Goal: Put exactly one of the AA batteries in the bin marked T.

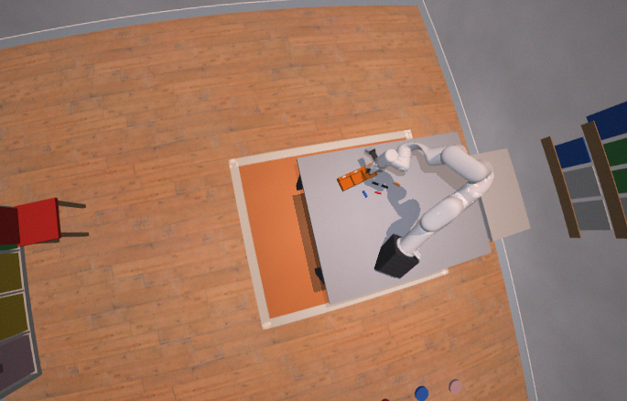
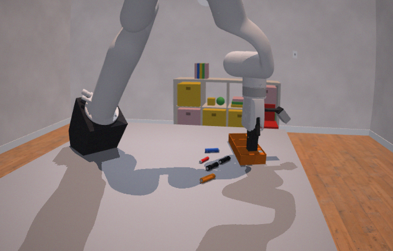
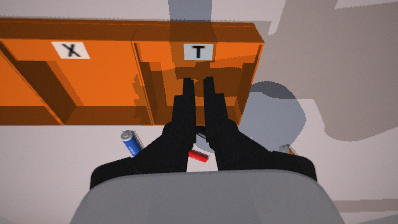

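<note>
Right now the orange bin tray is 1 cm ahead of my hand, 8 cm to the left of it and 4 cm below it. Round my hand: blue AA battery 11 cm behind, 10 cm to the left, 5 cm below; black battery 9 cm behind, 5 cm below; small red battery 15 cm behind, 1 cm to the left, 5 cm below.
</note>
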